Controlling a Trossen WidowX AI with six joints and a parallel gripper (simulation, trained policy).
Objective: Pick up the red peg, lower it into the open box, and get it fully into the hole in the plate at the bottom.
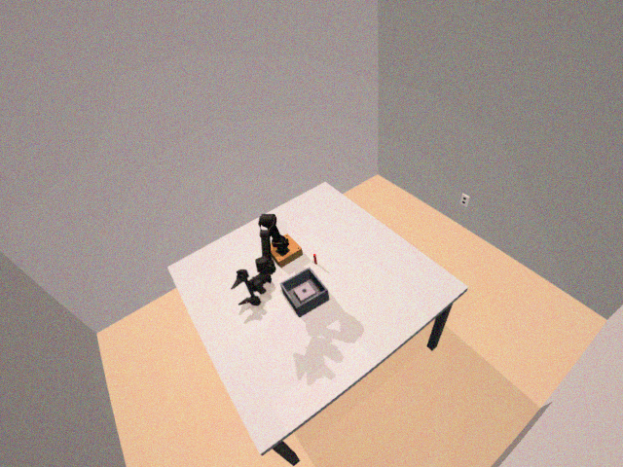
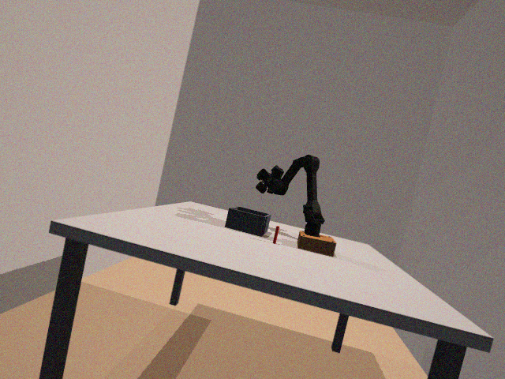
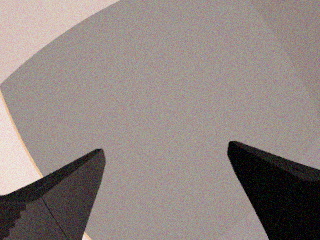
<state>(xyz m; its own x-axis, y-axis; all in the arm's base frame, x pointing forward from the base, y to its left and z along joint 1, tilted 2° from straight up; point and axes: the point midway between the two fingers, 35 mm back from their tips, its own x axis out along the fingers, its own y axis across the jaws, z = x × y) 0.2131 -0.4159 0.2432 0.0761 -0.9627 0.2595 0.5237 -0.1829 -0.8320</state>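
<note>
My gripper tip is 4 cm past the red peg, 53 cm to the right of it and 26 cm above it. Also, from my gripper tip: pale plate 8 cm ahead, 33 cm to the left, 26 cm below; dark box 8 cm ahead, 33 cm to the left, 28 cm below.
</note>
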